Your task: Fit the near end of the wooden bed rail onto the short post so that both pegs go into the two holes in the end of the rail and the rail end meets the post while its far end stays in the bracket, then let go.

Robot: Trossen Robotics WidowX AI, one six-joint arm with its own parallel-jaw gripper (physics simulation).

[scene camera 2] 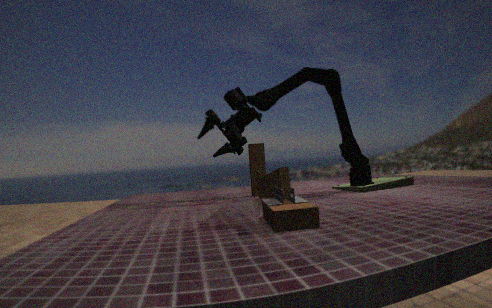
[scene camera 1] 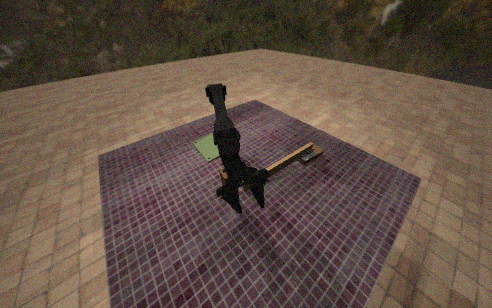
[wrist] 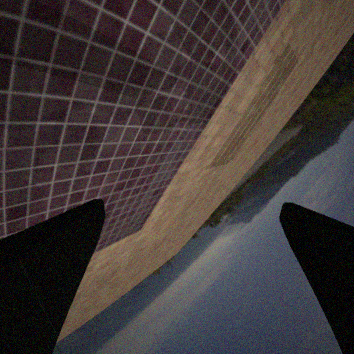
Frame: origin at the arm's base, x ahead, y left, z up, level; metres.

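Seen in the pictures: gripper, fingertip midpoint: (scene camera 2: 205, 147) (scene camera 1: 251, 210) (wrist: 194, 209); arm's base, origin of the base link: (scene camera 2: 362, 184).
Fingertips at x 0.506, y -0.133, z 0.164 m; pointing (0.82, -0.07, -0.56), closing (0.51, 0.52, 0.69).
Note:
Offsets run from my fingertips to a thing's top centre. "spot": to the spot under its first point. Level surfaces: height alone.
The wooden bed rail (scene camera 1: 289, 160) (scene camera 2: 273, 181) runs between the post and the bracket, with its far end in the metal-fitted bracket on a wooden block @(dy +0.514, dx -0.176, dz -0.144 m) (scene camera 1: 319, 150) (scene camera 2: 292, 217). The upright wooden post @(spot: dy -0.013, dx -0.167, dz +0.000 m) (scene camera 1: 223, 175) (scene camera 2: 256, 167) is mostly hidden by the arm in scene camera 1. The rail's near end is hidden there too, so pegs, holes and any gap at the post cannot be seen. My gripper (scene camera 1: 251, 209) (scene camera 2: 206, 147) (wrist: 194, 209) is open and empty, high above the mat and past the post on the side away from the arm's base. Rail and post do not show in the wrist view.
The black arm reaches over from its green base plate (scene camera 1: 205, 148) (scene camera 2: 391, 183). Everything stands on a purple tiled mat @(dz -0.180 m) (scene camera 1: 200, 250) (scene camera 2: 165, 250) (wrist: 90, 90), with tan paving (scene camera 1: 60, 210) (scene camera 2: 55, 217) (wrist: 195, 165) beyond its edges.

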